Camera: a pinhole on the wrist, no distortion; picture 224 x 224 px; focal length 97.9 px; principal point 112.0 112.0 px. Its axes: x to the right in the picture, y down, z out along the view. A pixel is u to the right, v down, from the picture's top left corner.
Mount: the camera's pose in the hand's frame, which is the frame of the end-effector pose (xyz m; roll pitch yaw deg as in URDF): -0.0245 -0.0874 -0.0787 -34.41 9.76 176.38
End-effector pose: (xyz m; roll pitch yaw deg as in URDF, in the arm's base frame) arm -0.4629 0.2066 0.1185 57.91 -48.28 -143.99
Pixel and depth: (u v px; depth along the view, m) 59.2 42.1 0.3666
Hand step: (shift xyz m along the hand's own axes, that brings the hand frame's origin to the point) 0.0943 -0.0861 0.3987
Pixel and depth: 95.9 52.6 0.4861
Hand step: -0.0439 -0.1176 0.4943
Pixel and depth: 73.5 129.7 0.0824
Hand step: -0.0064 -0.1475 -0.0145
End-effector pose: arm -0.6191 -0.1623 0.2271 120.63 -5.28 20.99
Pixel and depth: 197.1 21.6 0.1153
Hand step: -0.1479 -0.0569 0.0574
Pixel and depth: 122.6 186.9 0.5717
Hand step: -0.1665 -0.7637 0.1320
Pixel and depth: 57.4 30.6 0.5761
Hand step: 0.1697 -0.0299 0.7110
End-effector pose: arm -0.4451 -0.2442 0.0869 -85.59 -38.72 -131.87
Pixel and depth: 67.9 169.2 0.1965
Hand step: 0.0331 -0.2972 0.0321
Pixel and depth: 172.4 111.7 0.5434
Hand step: -0.4496 -0.3668 0.3072
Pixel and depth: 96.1 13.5 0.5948
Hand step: -0.0598 0.0727 0.7546
